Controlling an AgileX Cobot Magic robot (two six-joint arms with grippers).
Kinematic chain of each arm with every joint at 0, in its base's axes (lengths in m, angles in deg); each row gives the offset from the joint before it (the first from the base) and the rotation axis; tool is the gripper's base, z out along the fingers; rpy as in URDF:
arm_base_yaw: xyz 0 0 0.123 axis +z
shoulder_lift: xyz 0 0 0 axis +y
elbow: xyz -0.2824 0 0.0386 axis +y
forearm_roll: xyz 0.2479 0 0.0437 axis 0.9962 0 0.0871
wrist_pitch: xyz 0 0 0 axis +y
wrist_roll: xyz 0.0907 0 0.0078 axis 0.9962 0 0.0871
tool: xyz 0 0 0 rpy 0 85 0
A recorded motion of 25 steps. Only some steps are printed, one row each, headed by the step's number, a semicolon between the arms.
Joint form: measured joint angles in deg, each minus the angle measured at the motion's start. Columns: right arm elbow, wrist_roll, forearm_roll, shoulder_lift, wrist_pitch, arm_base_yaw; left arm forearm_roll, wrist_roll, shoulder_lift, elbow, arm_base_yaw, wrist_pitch.
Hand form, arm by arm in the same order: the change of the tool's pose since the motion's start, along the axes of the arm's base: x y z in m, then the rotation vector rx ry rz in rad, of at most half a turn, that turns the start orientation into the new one. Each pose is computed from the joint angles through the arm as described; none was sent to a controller.
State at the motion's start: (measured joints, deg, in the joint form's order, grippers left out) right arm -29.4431 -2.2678 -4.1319 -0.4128 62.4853 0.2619; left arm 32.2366 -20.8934 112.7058 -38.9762 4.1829 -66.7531
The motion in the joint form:
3: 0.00 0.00 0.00 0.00 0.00 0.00; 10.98 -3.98 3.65 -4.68 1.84 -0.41
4: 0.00 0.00 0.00 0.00 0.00 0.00; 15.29 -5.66 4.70 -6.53 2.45 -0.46
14: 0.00 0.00 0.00 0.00 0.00 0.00; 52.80 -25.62 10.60 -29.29 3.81 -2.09
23: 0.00 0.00 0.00 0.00 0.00 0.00; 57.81 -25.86 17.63 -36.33 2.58 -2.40
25: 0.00 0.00 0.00 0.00 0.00 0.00; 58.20 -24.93 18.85 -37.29 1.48 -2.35
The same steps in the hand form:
3: 0.0000 0.0000 0.0000 0.0000 0.0000 0.0000; 0.0122 -0.0008 -0.0093 0.0085 0.0164 -0.1409
4: 0.0000 0.0000 0.0000 0.0000 0.0000 0.0000; 0.0163 -0.0011 -0.0114 0.0146 0.0219 -0.1967
14: 0.0000 0.0000 0.0000 0.0000 0.0000 0.0000; 0.0626 -0.0092 0.0042 0.1540 0.0492 -0.6939
23: 0.0000 0.0000 0.0000 0.0000 0.0000 0.0000; 0.0807 -0.0160 -0.0247 0.2018 0.0696 -0.7846
25: 0.0000 0.0000 0.0000 0.0000 0.0000 0.0000; 0.0826 -0.0237 -0.0306 0.2162 0.0616 -0.8116

